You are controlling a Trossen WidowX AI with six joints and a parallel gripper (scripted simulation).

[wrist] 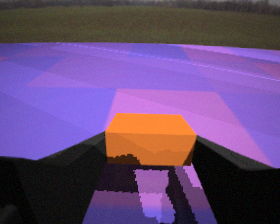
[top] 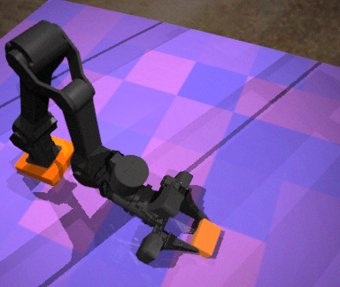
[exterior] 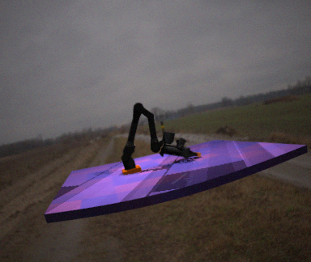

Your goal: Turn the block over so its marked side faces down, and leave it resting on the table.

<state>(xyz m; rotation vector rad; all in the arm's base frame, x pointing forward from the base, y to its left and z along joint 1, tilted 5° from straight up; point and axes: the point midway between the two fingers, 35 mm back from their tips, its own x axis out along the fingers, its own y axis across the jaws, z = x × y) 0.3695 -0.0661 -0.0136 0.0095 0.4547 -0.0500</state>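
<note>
Right now my gripper tip is 10 mm above the block.
</note>
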